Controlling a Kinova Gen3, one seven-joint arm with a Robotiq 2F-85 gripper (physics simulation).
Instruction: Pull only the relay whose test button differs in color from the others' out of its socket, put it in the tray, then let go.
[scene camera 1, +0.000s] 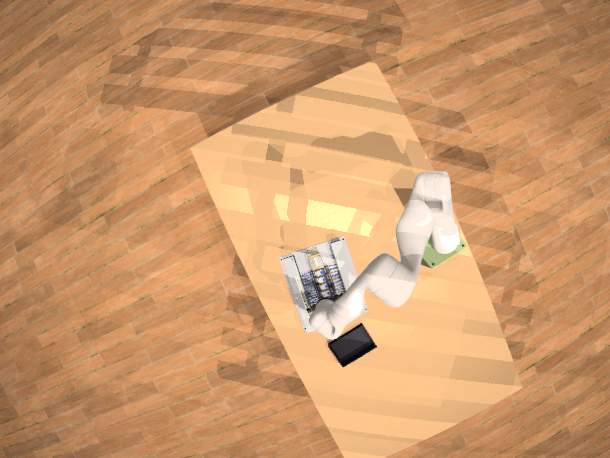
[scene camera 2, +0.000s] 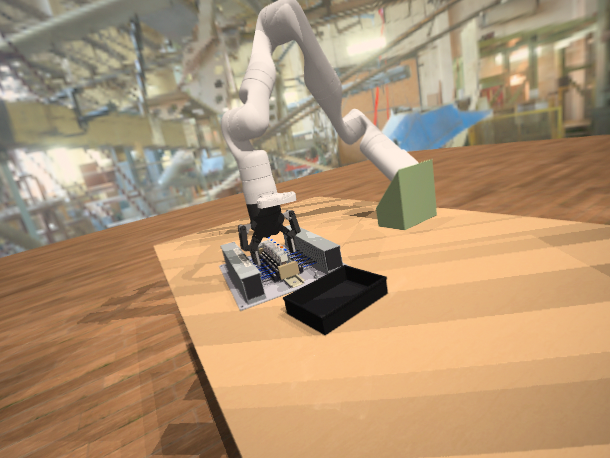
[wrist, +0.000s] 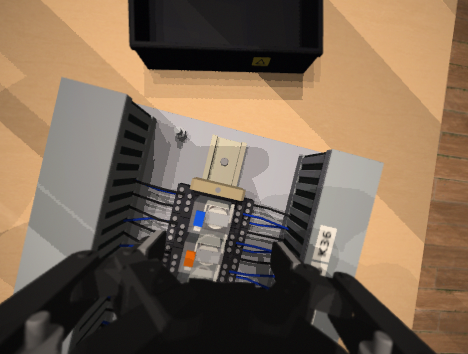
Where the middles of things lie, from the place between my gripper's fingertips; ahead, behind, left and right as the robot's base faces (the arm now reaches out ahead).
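Grey panel (scene camera 1: 325, 249): 50 mm to the right of my hand, 40 mm below it, 20 mm behind it.
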